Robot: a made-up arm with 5 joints.
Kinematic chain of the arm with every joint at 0, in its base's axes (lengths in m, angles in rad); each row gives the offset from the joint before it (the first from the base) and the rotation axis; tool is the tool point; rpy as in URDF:
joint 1: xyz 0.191 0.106 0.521 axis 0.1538 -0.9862 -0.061
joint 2: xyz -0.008 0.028 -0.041 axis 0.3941 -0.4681 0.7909
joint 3: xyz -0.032 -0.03 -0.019 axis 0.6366 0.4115 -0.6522
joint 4: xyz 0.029 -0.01 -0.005 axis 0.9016 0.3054 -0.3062
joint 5: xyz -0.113 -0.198 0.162 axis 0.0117 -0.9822 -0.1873
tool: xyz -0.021 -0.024 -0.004 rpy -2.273 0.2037 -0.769
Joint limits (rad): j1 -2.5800..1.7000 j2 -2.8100..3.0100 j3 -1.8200..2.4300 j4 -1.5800..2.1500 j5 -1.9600..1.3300
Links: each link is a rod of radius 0.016 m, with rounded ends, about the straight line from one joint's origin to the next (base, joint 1, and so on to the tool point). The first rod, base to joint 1, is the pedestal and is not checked.
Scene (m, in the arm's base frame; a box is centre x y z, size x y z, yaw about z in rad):
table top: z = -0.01
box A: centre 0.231 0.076 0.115 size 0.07 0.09 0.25 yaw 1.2
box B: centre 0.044 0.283 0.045 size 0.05 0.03 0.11 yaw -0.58
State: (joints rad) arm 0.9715 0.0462 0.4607 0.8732 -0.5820
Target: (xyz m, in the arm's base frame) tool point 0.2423 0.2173 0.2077
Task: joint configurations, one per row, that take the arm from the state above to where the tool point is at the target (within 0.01 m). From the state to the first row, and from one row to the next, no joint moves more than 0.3 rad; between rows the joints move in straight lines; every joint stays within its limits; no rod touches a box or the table.
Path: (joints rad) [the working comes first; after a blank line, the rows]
Joints at the target: 1.5007 0.1589 1.2039 1.6037 -0.2373
Straight joint move there: touches box A.

1: 1.2143 0.1225 0.3387 1.1000 -0.5864
2: 1.4572 0.1987 0.2167 1.3268 -0.5908
3: 1.7000 0.2750 0.0947 1.5536 -0.5953
4: 1.6502 0.2460 0.3720 1.5661 -0.5058
5: 1.6004 0.2170 0.6493 1.5786 -0.4163
6: 1.5506 0.1879 0.9266 1.5912 -0.3268
7: 1.5007 0.1589 1.2039 1.6037 -0.2373

